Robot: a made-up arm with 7 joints.
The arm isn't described. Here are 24 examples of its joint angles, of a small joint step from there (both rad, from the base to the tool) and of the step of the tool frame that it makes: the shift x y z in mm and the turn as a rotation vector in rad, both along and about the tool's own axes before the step.
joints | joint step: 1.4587 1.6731 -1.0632 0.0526 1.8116 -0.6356 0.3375 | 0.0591 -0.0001 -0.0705 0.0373 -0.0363 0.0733 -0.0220
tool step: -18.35 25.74 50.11 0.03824 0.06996 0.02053
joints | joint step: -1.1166 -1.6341 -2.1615 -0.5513 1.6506 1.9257 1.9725 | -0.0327 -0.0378 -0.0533 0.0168 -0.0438 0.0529 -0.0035
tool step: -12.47 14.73 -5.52 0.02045 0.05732 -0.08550
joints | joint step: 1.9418 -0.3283 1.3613 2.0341 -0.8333 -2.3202 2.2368 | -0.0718 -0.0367 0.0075 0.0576 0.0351 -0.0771 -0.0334
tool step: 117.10 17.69 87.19 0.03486 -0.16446 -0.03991
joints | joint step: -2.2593 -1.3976 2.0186 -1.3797 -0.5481 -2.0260 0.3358 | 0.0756 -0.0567 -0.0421 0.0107 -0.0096 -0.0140 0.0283
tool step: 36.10 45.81 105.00 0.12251 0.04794 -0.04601
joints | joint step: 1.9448 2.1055 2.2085 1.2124 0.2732 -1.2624 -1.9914 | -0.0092 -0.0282 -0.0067 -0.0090 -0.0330 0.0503 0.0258
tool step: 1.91 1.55 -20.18 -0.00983 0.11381 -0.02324
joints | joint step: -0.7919 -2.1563 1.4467 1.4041 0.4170 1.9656 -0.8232 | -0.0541 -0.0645 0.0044 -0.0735 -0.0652 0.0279 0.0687
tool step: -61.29 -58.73 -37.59 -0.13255 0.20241 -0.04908
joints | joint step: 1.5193 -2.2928 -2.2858 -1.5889 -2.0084 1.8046 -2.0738 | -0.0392 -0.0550 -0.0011 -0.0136 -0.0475 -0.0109 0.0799
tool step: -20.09 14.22 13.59 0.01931 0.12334 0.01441
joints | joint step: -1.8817 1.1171 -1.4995 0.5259 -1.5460 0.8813 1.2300 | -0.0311 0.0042 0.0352 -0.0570 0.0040 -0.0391 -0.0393
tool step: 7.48 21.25 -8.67 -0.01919 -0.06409 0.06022
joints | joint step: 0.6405 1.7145 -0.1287 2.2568 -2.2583 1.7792 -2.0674 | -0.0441 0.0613 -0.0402 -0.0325 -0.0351 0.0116 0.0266
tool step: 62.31 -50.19 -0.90 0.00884 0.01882 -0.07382
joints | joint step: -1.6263 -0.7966 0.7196 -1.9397 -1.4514 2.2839 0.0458 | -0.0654 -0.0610 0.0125 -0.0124 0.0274 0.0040 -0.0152
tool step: -27.84 -44.46 -13.89 -0.00491 -0.03675 0.11906
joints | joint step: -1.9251 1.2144 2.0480 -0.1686 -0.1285 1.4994 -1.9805 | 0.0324 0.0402 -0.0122 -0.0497 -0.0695 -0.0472 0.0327
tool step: -21.11 22.22 -3.25 0.00978 0.00605 0.03864
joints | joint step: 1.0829 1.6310 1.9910 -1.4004 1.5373 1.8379 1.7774 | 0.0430 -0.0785 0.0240 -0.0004 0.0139 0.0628 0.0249
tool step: -14.05 24.41 -9.42 0.02626 0.04497 0.10034
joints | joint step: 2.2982 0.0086 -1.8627 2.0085 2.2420 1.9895 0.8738 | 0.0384 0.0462 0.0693 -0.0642 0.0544 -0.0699 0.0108
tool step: 29.73 37.38 -3.62 0.11781 -0.09612 -0.03795
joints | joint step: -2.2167 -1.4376 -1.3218 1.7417 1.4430 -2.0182 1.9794 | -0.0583 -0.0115 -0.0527 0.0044 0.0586 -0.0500 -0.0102
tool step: 75.30 32.00 5.61 0.00945 -0.07025 -0.05265
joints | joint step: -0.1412 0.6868 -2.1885 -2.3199 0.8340 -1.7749 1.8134 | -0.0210 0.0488 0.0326 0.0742 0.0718 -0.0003 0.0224
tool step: 20.46 61.55 -4.65 0.06355 0.02738 -0.05639
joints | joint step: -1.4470 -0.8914 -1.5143 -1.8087 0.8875 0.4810 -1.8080 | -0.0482 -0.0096 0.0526 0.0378 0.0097 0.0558 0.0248
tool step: -33.86 12.18 -0.13 -0.06894 0.09105 -0.08901
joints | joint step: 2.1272 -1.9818 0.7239 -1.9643 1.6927 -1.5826 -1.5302 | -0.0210 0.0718 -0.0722 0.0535 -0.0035 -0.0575 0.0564
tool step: -43.81 52.24 -0.80 -0.11116 -0.05416 -0.03764
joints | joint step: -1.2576 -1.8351 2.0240 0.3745 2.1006 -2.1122 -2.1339 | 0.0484 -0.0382 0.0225 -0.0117 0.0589 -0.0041 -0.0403
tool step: -20.13 -7.78 8.57 0.05836 -0.03761 -0.02890
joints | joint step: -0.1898 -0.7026 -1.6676 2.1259 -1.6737 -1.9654 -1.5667 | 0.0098 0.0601 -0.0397 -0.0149 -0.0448 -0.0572 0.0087
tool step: -28.30 27.64 -40.95 -0.07337 -0.03478 0.02645
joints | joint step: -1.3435 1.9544 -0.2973 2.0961 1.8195 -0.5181 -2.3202 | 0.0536 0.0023 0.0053 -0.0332 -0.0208 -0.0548 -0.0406
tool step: -4.88 -3.52 -11.68 0.07320 -0.08494 -0.05386
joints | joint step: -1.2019 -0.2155 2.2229 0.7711 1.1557 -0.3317 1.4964 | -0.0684 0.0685 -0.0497 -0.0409 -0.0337 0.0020 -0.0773
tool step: -20.86 0.98 -18.46 0.01086 -0.06426 0.06636
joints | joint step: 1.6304 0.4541 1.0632 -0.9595 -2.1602 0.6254 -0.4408 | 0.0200 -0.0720 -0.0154 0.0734 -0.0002 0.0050 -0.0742
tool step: 39.19 -32.07 -5.05 -0.03743 -0.09591 -0.03097
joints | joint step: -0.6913 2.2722 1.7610 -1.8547 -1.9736 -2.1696 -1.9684 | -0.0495 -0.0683 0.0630 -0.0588 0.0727 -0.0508 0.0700
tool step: -126.87 73.57 1.87 0.01208 -0.04835 0.14662
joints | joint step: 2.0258 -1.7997 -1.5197 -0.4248 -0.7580 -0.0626 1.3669 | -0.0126 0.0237 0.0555 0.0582 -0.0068 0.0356 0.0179
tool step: -22.52 -18.65 -6.05 -0.00207 0.07270 -0.07213
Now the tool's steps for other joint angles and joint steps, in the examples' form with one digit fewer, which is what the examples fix.
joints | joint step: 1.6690 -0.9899 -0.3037 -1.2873 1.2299 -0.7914 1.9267 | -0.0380 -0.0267 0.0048 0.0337 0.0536 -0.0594 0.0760
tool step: 24.7 57.6 24.8 0.1005 0.0281 -0.0161
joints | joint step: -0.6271 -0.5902 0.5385 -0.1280 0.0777 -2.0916 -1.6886 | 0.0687 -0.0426 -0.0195 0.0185 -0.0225 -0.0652 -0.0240
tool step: -55.3 65.3 19.2 -0.0314 -0.1302 0.0710
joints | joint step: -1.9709 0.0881 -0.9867 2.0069 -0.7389 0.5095 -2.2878 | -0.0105 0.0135 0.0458 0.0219 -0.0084 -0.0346 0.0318
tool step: 4.6 -7.6 20.0 0.0460 -0.0189 -0.0204
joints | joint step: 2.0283 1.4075 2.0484 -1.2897 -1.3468 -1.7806 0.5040 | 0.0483 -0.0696 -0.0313 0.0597 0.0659 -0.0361 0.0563
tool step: -1.1 -57.2 -32.7 -0.0709 0.0474 -0.0222
